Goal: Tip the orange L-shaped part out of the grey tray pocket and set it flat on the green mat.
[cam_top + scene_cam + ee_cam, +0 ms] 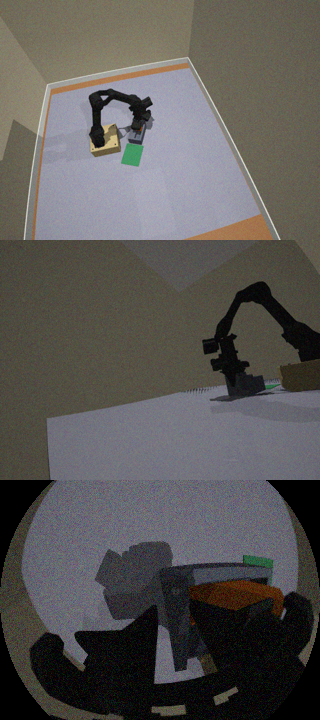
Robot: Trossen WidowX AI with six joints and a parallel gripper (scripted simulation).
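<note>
My gripper tip is now 40 mm to the left of the orange L-shaped part, 20 mm past it and 10 mm below it. The rest, counted from my gripper tip: green mat: 200 mm to the right, 90 mm behind, 50 mm below.
</note>
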